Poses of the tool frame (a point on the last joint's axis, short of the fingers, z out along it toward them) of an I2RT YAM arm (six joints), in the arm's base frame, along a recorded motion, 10 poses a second.
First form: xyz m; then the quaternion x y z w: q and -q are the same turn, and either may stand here.
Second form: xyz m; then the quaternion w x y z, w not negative. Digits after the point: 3 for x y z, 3 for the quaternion.
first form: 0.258 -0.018 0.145 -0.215 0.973 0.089 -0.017
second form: 0.258 -0.018 0.145 0.017 0.215 -0.973 -0.089
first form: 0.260 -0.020 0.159 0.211 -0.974 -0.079 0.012
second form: 0.260 -0.020 0.159 0.012 0.211 -0.974 -0.079
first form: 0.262 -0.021 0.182 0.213 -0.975 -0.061 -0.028
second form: 0.262 -0.021 0.182 0.028 -0.213 0.975 0.061
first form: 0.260 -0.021 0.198 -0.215 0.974 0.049 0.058
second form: 0.260 -0.021 0.198 0.058 -0.215 0.974 0.049
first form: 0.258 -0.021 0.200 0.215 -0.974 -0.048 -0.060
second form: 0.258 -0.021 0.200 0.060 -0.215 0.974 0.048
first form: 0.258 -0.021 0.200 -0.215 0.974 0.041 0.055
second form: 0.258 -0.021 0.200 0.055 -0.215 0.974 0.041
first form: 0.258 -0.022 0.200 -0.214 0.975 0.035 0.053
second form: 0.258 -0.022 0.200 0.053 -0.214 0.975 0.035
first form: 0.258 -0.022 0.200 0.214 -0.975 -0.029 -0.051
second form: 0.258 -0.022 0.200 0.051 -0.214 0.975 0.029
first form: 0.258 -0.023 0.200 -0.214 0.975 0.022 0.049
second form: 0.258 -0.023 0.200 0.049 -0.214 0.975 0.022
